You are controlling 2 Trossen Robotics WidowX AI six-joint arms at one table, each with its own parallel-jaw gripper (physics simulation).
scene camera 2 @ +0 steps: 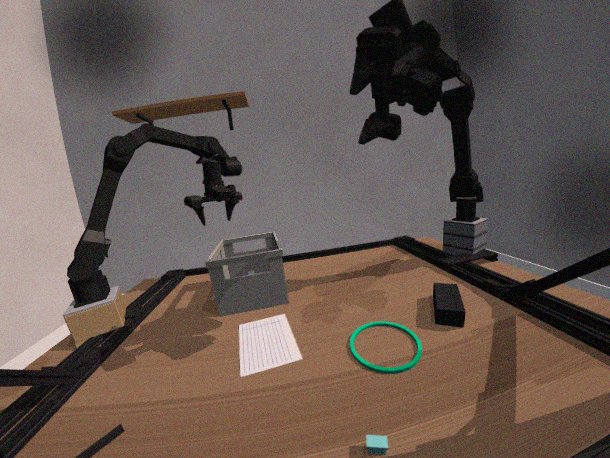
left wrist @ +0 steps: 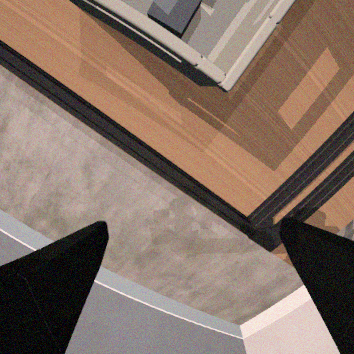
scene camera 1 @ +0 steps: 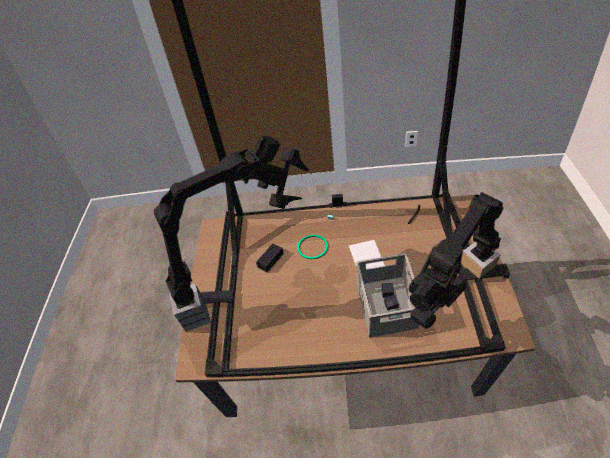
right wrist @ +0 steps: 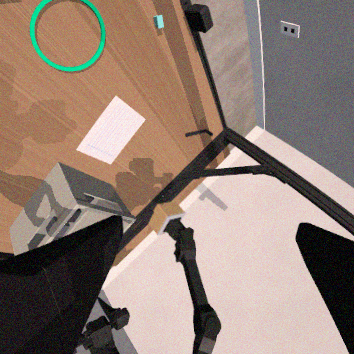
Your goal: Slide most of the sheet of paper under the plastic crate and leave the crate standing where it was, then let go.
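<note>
The white lined sheet of paper (scene camera 1: 366, 252) (scene camera 2: 267, 345) (right wrist: 111, 130) lies flat on the table, a little apart from the grey plastic crate (scene camera 1: 387, 327) (scene camera 2: 250, 287) (left wrist: 210, 76) (right wrist: 82, 185). The crate stands upright, and in scene camera 1 it hides the paper's near edge. My left gripper (scene camera 2: 217, 221) (left wrist: 194, 228) is open and empty, above the crate's level; in scene camera 1 its fingers are hidden by the arm. My right gripper (scene camera 1: 303, 184) (scene camera 2: 356, 118) (right wrist: 210, 228) is open and empty, held high, well away from paper and crate.
Dark blocks (scene camera 1: 391, 301) (left wrist: 175, 12) lie inside the crate. A green ring (scene camera 1: 298, 247) (scene camera 2: 352, 346) (right wrist: 33, 32) and a black block (scene camera 1: 270, 257) (scene camera 2: 448, 305) lie beyond the paper. A small cyan block (scene camera 1: 330, 217) (scene camera 2: 377, 443) (right wrist: 159, 21) lies near an edge. Black rails frame the table.
</note>
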